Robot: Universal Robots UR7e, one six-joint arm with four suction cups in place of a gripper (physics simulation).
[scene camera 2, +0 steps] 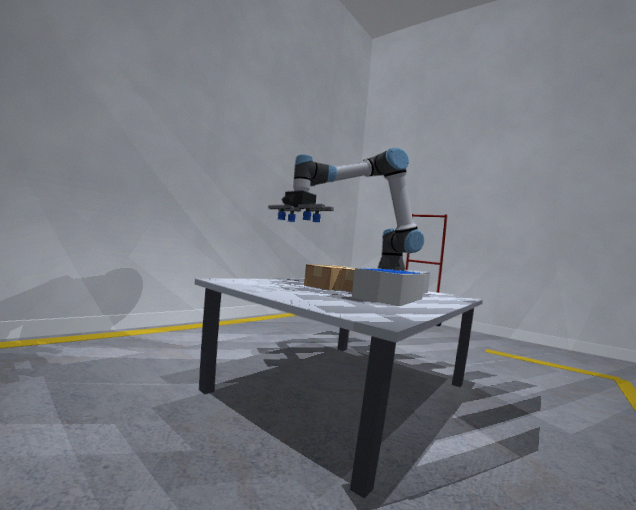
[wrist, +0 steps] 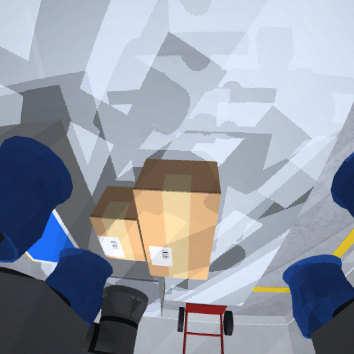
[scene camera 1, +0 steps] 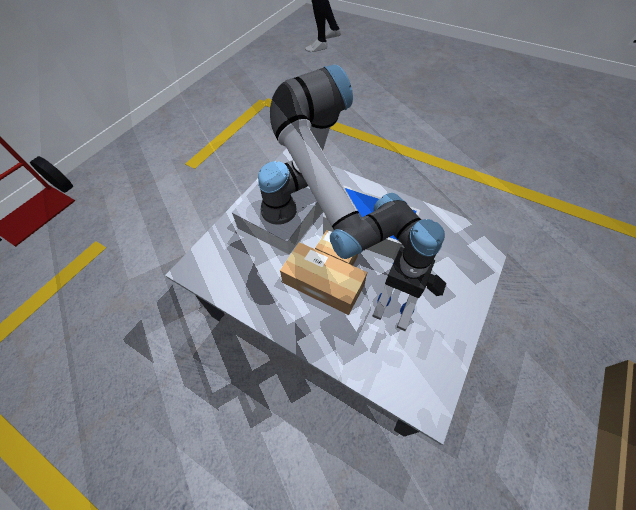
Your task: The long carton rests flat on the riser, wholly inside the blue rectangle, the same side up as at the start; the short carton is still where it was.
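Places are measured from the arm's base along level axes (x right, y down, z ahead), in millimetres.
Pixels of known places: hand at its tool point: [scene camera 2: 298, 220] [wrist: 197, 235]; arm's base at its link origin: [wrist: 125, 295] [scene camera 1: 278, 210].
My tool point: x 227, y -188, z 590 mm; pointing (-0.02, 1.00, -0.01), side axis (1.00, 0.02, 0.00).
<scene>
For each thing: its top centre in the pictures, then the offset to it from my tool point. Level surfaces: height alone.
- long carton at its top centre: [wrist: 177, 244] [scene camera 1: 323, 271] [scene camera 2: 335, 266] dx -42, dy +193, dz -287 mm
- short carton at its top centre: [wrist: 119, 241] [scene camera 1: 337, 245] [scene camera 2: 358, 269] dx -172, dy +193, dz -288 mm
- grey riser at its top centre: [wrist: 26, 220] [scene camera 1: 371, 213] [scene camera 2: 393, 271] dx -374, dy +177, dz -222 mm
- blue rectangle at its top centre: [wrist: 26, 220] [scene camera 1: 371, 213] [scene camera 2: 393, 271] dx -374, dy +177, dz -222 mm
- table at its surface level: dy +297 mm
The long carton [scene camera 1: 329, 273] [scene camera 2: 317, 276] [wrist: 175, 225] lies flat on the table, its label and tape strip facing up. The short carton [scene camera 1: 324, 241] [scene camera 2: 346, 279] [wrist: 117, 235] lies close beside it, label up, partly hidden by the arm in scene camera 1. The grey riser [scene camera 2: 371, 286] [wrist: 75, 210] stands on the other side of the short carton. Its top bears the blue rectangle [scene camera 1: 361, 200] [scene camera 2: 392, 270] [wrist: 50, 242], partly covered by the arm in scene camera 1. My gripper [scene camera 1: 392, 303] [scene camera 2: 298, 215] is open and holds nothing; its four blue cups point down, high above the table, off the long carton's end.
The arm's base stands on a grey block [scene camera 1: 265, 228] at one side of the table [scene camera 1: 424, 382]. A red hand truck [scene camera 1: 37, 215] [scene camera 2: 443, 249] [wrist: 205, 309] stands on the floor beyond. A person's legs [scene camera 1: 321, 26] show at the back, and a brown box [scene camera 1: 610, 435] at the right edge of scene camera 1.
</scene>
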